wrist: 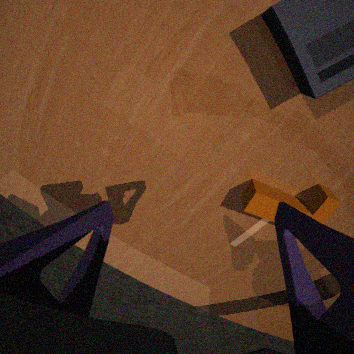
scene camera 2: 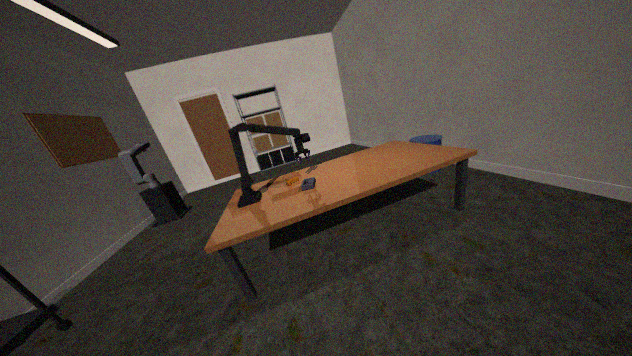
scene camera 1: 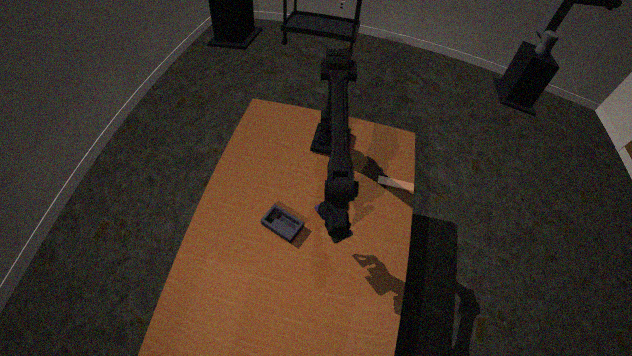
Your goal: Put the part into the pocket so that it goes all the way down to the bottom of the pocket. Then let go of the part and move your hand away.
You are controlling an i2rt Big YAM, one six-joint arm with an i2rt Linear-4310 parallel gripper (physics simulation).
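Frame: origin at the arm's base, x ahead, y down, z left, level; centimetres.
Where they show: gripper, fingertip midpoint: [wrist: 191, 210] [scene camera 2: 304, 162]; arm's base, link origin: [scene camera 2: 249, 196].
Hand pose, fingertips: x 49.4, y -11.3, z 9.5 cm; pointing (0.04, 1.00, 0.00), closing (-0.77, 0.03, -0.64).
Note:
Each offset is from my fingertips to the top centre of the thing. Level surfaces: height alone.
The orange part {dx -14.1, dy +11.1, dz -0.8 cm} [scene camera 2: 293, 181] [wrist: 262, 204] lies on the table, apart from the pocket. In the wrist view it is behind the right fingertip, which covers some of it; the arm hides it in scene camera 1. The blue-grey block with the rectangular pocket {dx -3.6, dy +10.5, dz -18.3 cm} [scene camera 1: 275, 231] [scene camera 2: 308, 186] [wrist: 299, 40] sits on the table, cut off at the top right of the wrist view. My gripper [scene camera 1: 334, 221] [scene camera 2: 303, 158] [wrist: 191, 210] is open with nothing between its fingers. It hangs above the table with its fingers pointing down, and the part is toward its right finger.
The wooden table {dy +14.1 cm} [scene camera 1: 240, 280] [scene camera 2: 390, 162] [wrist: 125, 150] carries the arm's base [scene camera 1: 320, 140] [scene camera 2: 249, 197] near one end. In scene camera 1 the table's right edge is beyond the gripper. Arm shadows and a bright light strip fall on the table. A blue bin [scene camera 2: 427, 139] stands beyond the far end.

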